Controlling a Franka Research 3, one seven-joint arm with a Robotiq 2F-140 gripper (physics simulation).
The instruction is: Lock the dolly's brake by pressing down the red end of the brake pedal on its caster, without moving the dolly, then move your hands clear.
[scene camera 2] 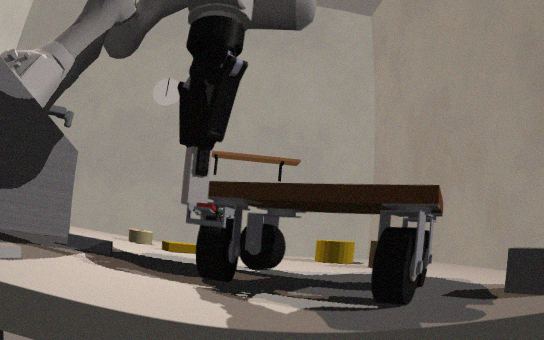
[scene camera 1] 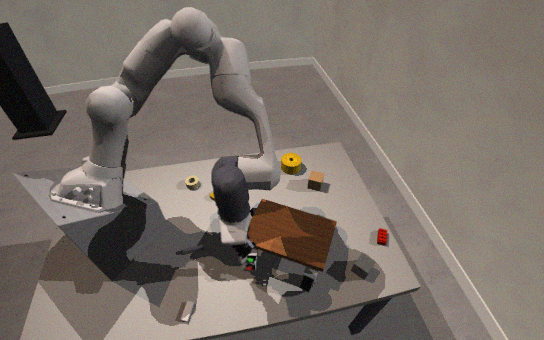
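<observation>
The dolly [scene camera 1: 300, 232] [scene camera 2: 325, 196] has a brown wooden deck and stands upright on black-wheeled casters. The brake pedal is on the caster [scene camera 2: 216, 252] at the deck's near left corner in scene camera 2. Its red end [scene camera 1: 249, 268] [scene camera 2: 204, 206] and a green part [scene camera 1: 251, 260] show beside the deck. My gripper [scene camera 1: 244, 253] [scene camera 2: 196, 200] is shut and empty, pointing down. Its light grey fingertips are right at the red end, beside the deck's edge; whether they touch it is hard to tell. The fingertips partly hide the pedal, and its exact tilt is unclear.
On the table [scene camera 1: 225, 310] stand a yellow cylinder [scene camera 1: 291, 164] [scene camera 2: 335, 251], a tan cube [scene camera 1: 316, 181], a cream ring [scene camera 1: 192, 183], a red brick [scene camera 1: 382, 236], a grey block [scene camera 1: 365, 267] [scene camera 2: 530, 270] and a white block [scene camera 1: 187, 312]. A yellow bar [scene camera 2: 179, 247] lies behind the caster.
</observation>
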